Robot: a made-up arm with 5 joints.
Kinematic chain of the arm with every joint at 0, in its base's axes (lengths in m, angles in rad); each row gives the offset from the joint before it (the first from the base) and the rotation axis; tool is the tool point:
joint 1: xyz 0 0 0.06 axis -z
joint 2: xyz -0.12 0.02 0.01 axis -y
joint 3: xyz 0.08 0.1 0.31 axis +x
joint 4: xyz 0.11 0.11 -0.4 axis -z
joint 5: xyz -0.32 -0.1 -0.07 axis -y
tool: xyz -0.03 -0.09 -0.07
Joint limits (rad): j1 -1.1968..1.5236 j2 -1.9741..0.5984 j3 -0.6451..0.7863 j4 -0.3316..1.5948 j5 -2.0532..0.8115
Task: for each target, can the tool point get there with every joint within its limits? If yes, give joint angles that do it. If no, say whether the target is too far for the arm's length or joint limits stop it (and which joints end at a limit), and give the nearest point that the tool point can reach.
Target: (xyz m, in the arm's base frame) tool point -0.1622 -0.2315 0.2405
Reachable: yes | joints -0.6589 -1.4762 -0.1808 -0.1056 -1.1321
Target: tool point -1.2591 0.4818 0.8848
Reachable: no: too far | nearest point -0.7829 0.2996 0.3992 | short by 0.704 m
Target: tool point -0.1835 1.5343 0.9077
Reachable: no: too far | nearest point -0.1011 0.8450 0.3840 | short by 0.870 m
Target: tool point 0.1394 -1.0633 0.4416
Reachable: no: joint limits stop it (at a limit: joint 1, joint 3) | nearest point 0.0191 -0.3918 0.1779 | short by 0.731 m
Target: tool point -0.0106 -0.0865 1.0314
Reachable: no: joint limits stop it (at a limit: joint 1, joint 2) | nearest point -0.0830 -0.1777 0.3699 | short by 0.672 m
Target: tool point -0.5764 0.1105 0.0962
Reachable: yes | joints -0.6634 -0.7232 0.1749 0.7626 -0.5272
